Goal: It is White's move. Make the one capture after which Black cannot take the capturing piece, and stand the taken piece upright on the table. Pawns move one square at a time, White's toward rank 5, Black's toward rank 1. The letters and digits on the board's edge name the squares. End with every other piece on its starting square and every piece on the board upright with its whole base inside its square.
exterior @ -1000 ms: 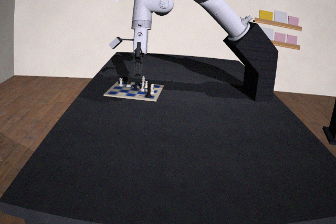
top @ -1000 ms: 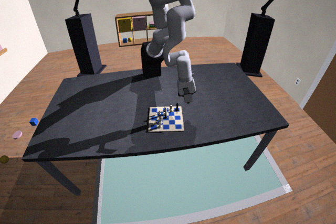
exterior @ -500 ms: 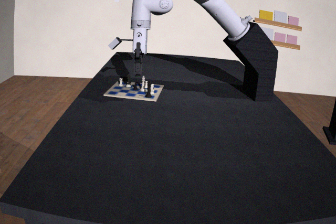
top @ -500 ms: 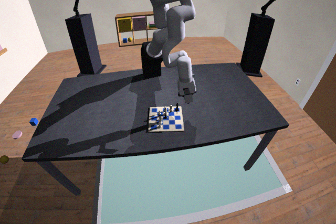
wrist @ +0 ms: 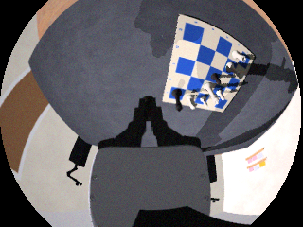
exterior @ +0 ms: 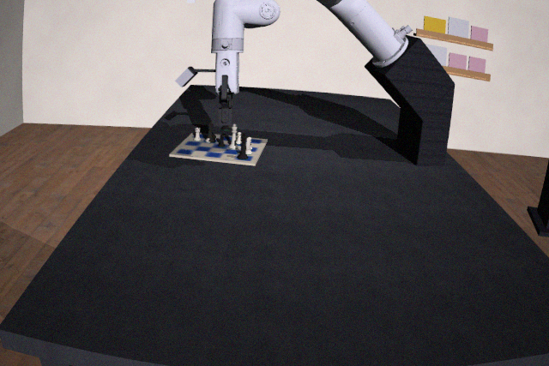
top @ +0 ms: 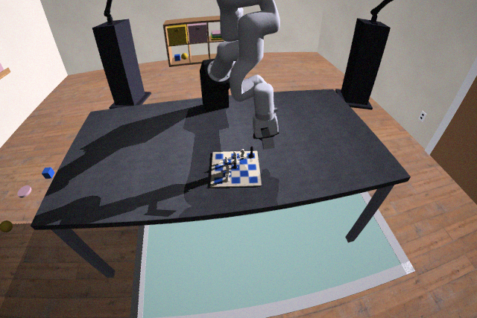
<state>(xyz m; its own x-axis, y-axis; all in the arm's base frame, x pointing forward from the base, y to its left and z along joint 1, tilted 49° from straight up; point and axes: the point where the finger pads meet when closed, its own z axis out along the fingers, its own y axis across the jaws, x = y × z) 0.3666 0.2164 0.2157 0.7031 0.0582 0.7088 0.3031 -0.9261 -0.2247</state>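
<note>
Now: the white piece 13 cm to the right of my hand, 8 cm below it and 3 cm ahead of it. Also, from my hand: blue-and-cream chessboard 13 cm to the right, 12 cm below, 6 cm ahead.
</note>
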